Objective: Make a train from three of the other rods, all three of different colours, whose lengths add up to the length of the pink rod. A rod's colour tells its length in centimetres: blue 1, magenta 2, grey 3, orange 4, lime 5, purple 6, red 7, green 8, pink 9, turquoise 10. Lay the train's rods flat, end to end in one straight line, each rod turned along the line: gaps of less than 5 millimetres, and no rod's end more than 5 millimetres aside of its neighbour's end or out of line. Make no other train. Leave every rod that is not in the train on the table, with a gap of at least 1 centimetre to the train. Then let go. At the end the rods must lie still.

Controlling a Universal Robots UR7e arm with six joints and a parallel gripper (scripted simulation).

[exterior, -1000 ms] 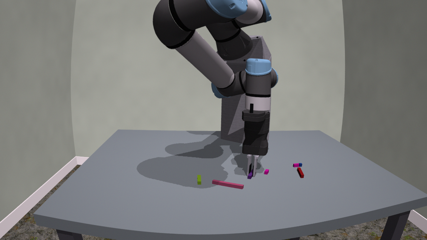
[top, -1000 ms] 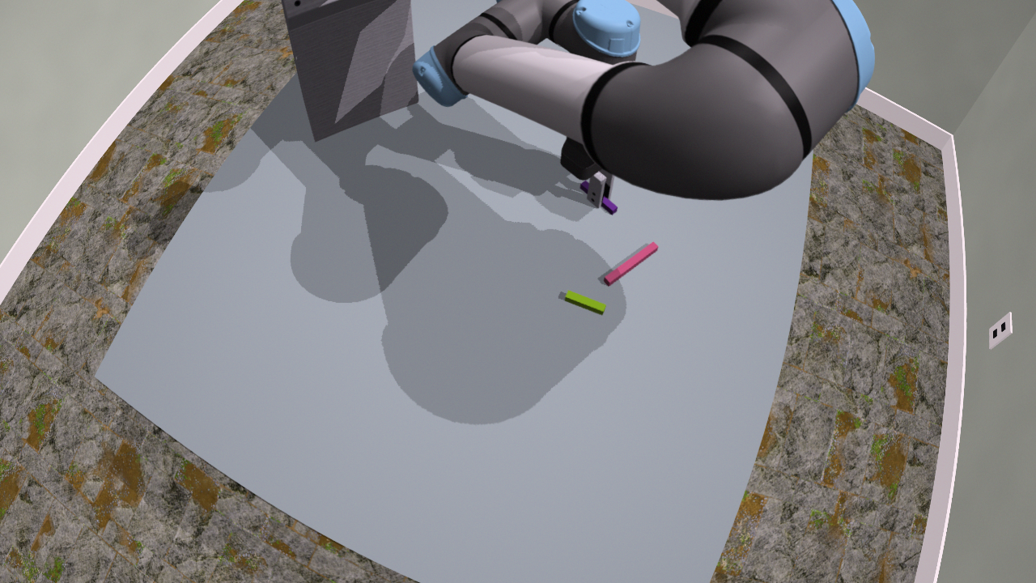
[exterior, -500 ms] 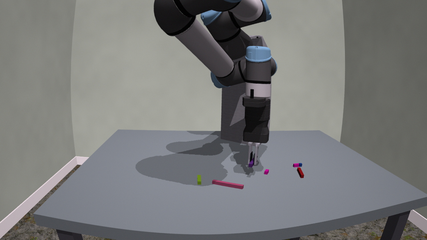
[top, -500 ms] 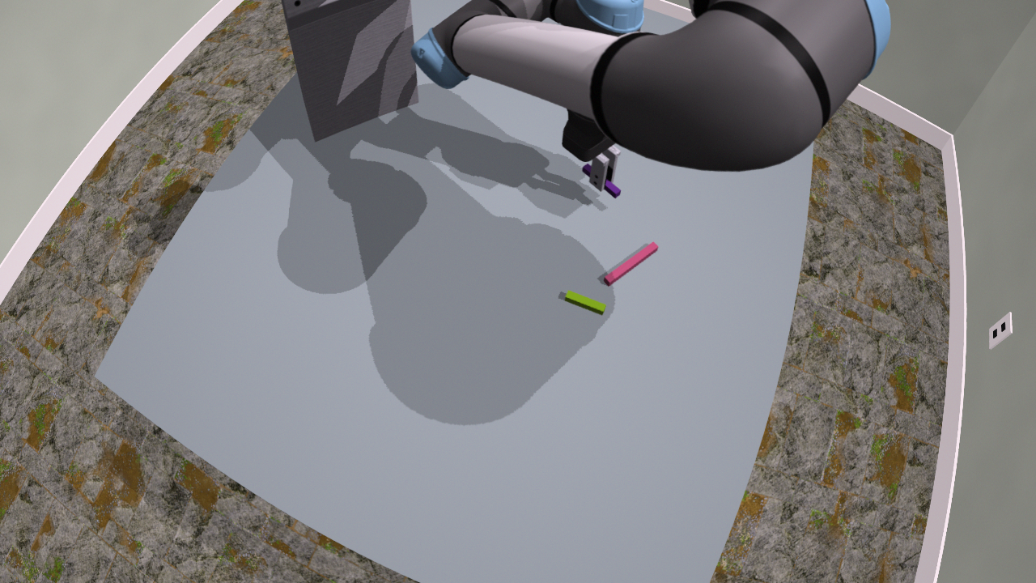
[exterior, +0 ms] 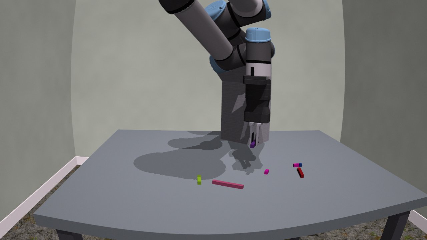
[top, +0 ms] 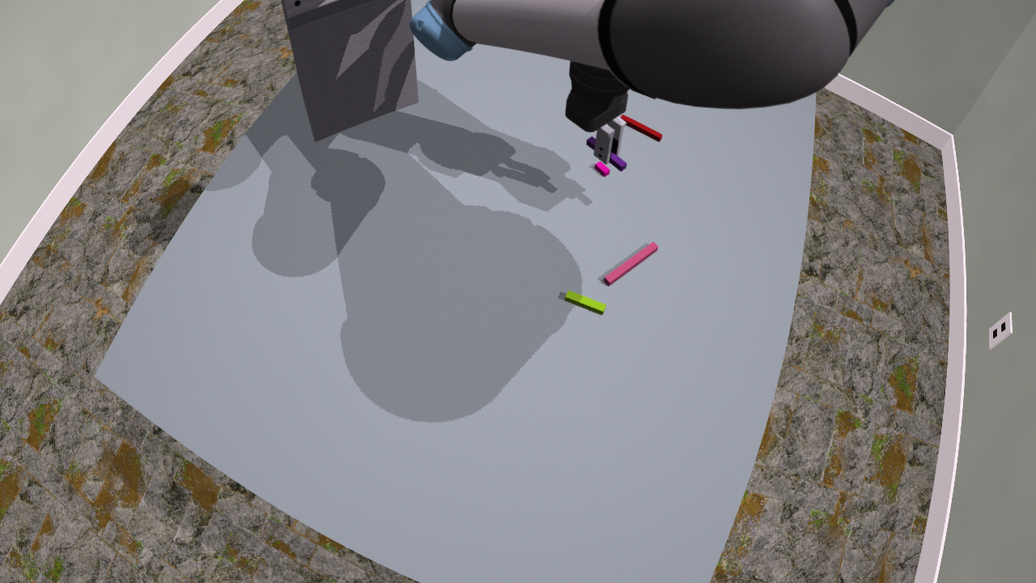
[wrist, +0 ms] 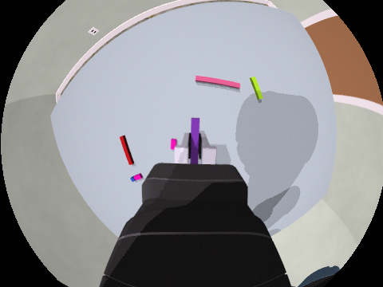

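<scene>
The small blue rod lies 3 cm behind my hand, 19 cm to the left of it and 11 cm below it. From my hand the other things lie so: lime rod (2 cm ahead, 16 cm to the right, 11 cm below); purple rod (1 cm below); pink rod (6 cm ahead, 9 cm to the right, 11 cm below).
</scene>
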